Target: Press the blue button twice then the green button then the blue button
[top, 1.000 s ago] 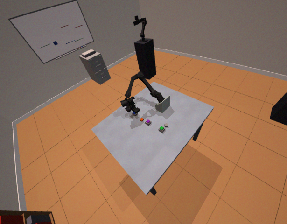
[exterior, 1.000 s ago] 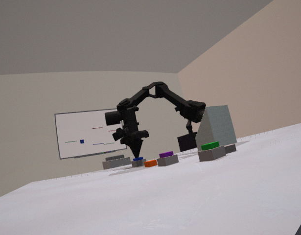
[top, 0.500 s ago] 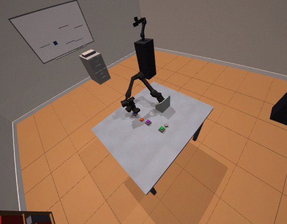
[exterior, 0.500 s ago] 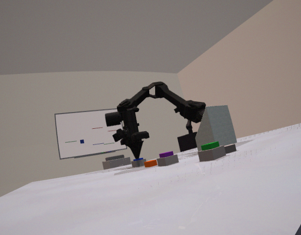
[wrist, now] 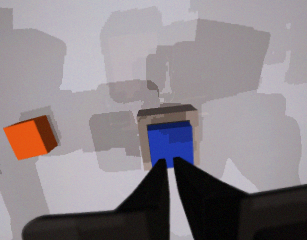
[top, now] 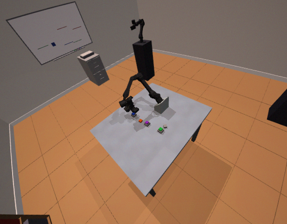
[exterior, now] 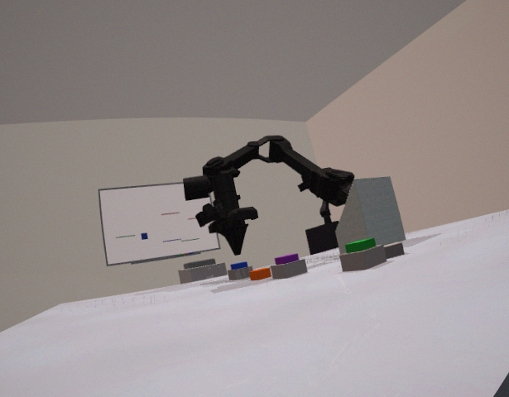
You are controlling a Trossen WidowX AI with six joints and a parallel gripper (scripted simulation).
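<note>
Now: gripper tip 3 cm above the blue button. Also, from my gripper tip: orange block 2 cm ahead, 12 cm to the left, 5 cm below; then green button 1 cm behind, 38 cm to the left, 3 cm below; then purple button 1 cm ahead, 21 cm to the left, 3 cm below.
</note>
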